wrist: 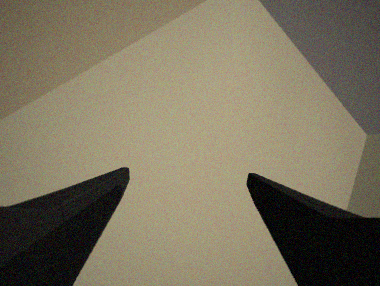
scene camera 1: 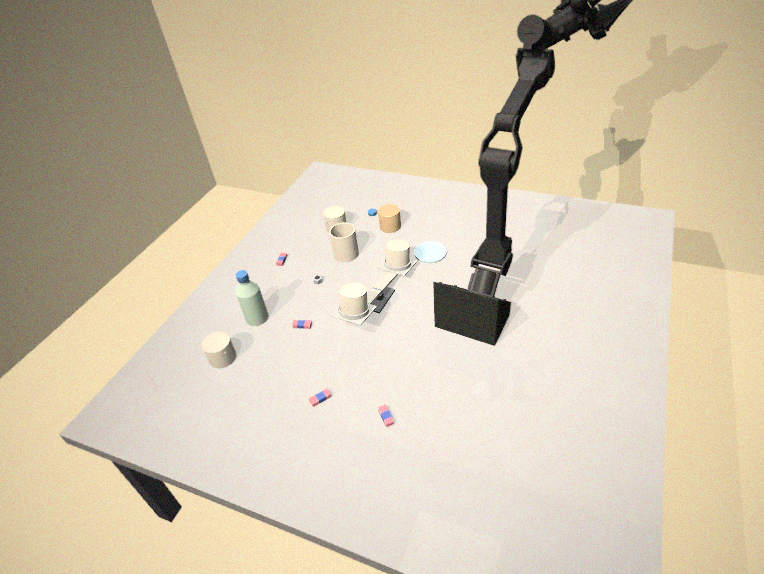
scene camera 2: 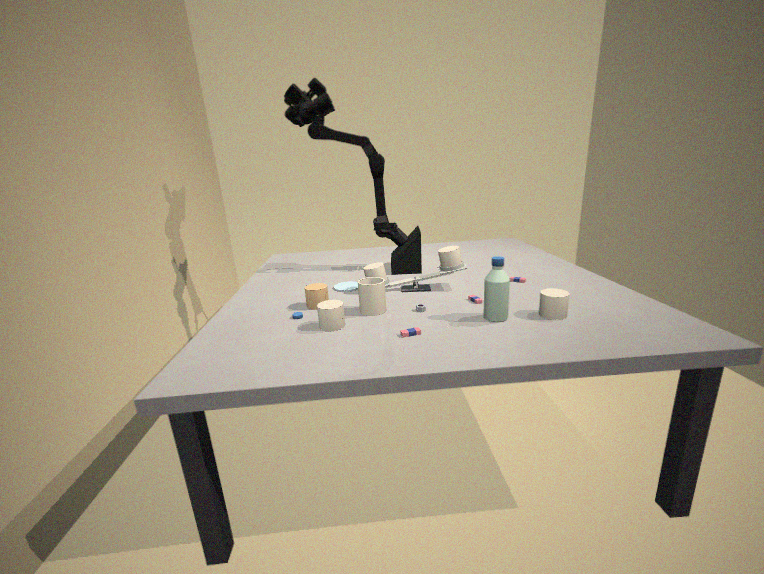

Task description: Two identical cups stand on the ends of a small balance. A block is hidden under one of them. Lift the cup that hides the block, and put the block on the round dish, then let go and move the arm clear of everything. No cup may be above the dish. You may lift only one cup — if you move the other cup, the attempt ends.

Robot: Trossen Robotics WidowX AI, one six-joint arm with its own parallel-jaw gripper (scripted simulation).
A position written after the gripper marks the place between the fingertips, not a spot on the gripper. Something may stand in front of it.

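Note:
Gripper (scene camera 2: 303,93) (wrist: 189,176): open, holding nothing.

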